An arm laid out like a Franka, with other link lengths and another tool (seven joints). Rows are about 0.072 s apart.
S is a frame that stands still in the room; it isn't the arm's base.
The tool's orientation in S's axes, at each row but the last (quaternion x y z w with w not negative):
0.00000, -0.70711, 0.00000, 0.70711
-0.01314, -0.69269, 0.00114, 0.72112
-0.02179, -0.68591, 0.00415, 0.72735
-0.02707, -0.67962, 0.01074, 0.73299
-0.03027, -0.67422, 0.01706, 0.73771
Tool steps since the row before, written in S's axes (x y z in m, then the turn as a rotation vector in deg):
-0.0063, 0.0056, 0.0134, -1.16, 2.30, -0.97
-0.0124, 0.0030, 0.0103, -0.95, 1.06, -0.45
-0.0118, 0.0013, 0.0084, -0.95, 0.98, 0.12
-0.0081, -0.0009, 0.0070, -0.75, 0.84, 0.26
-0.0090, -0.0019, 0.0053, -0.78, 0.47, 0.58
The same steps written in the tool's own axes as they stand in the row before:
0.0134, 0.0056, 0.0063, -0.97, 2.30, 1.16
0.0098, 0.0026, 0.0129, -0.47, 1.05, 0.95
0.0077, 0.0007, 0.0123, 0.10, 0.95, 0.98
0.0063, -0.0014, 0.0086, 0.25, 0.81, 0.79
0.0043, -0.0024, 0.0094, 0.54, 0.42, 0.84

